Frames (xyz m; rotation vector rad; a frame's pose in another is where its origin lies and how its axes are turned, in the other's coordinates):
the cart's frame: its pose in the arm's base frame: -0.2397 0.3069 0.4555 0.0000 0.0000 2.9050
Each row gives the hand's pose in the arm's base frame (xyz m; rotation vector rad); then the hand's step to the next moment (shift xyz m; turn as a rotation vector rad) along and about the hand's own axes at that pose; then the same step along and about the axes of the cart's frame.
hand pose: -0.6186 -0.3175 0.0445 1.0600 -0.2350 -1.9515
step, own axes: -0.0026 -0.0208 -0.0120 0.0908 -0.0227 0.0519
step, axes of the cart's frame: 0.0069 -0.0160 -0.0168 0.0576 0.0839 -0.0331
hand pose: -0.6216 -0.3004 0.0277 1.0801 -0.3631 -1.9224
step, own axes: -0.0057 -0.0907 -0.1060 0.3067 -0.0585 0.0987
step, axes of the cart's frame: -0.0181 -0.0795 -0.1134 0.1257 0.2653 -0.1451
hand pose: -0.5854 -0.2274 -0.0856 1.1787 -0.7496 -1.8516
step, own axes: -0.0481 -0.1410 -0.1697 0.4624 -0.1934 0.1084
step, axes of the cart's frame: -0.0968 -0.1285 -0.1585 0.1969 0.3496 -0.3193
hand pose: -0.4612 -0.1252 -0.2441 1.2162 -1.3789 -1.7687
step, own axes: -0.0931 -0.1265 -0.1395 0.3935 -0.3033 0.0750
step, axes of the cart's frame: -0.1572 -0.0982 -0.0989 0.1487 0.2582 -0.4046
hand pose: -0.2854 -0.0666 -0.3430 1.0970 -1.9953 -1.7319
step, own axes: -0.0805 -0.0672 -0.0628 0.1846 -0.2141 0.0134
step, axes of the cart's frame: -0.1130 -0.0384 -0.0265 0.0276 0.1266 -0.2516
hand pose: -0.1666 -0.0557 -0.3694 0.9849 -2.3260 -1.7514
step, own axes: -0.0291 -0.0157 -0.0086 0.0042 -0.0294 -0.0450
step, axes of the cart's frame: -0.0314 -0.0134 -0.0017 -0.0381 0.0364 -0.0116
